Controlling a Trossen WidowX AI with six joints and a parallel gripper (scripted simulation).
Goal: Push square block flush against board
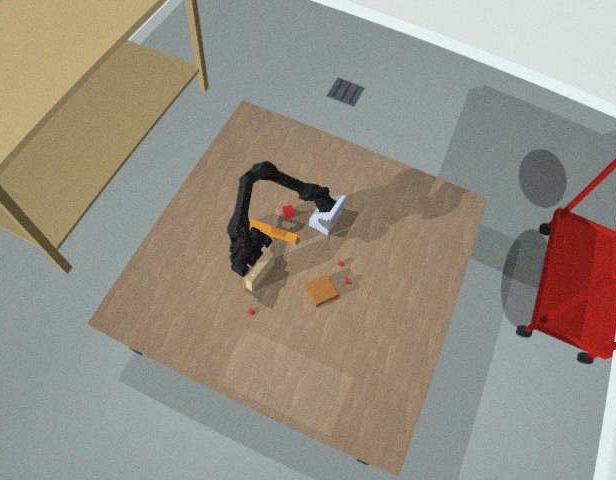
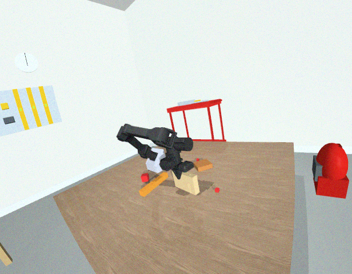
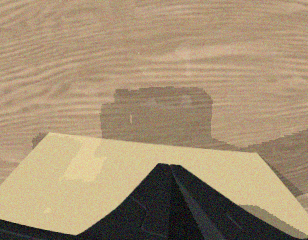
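The board is 40 mm to the left of my gripper tip and 30 mm below it. From my gripper tip the other things lie so: square block: 80 mm behind, 280 mm to the left, 70 mm below; red cube: 310 mm behind, 30 mm to the right, 60 mm below; long orange bar: 190 mm behind, 30 mm to the right, 70 mm below.
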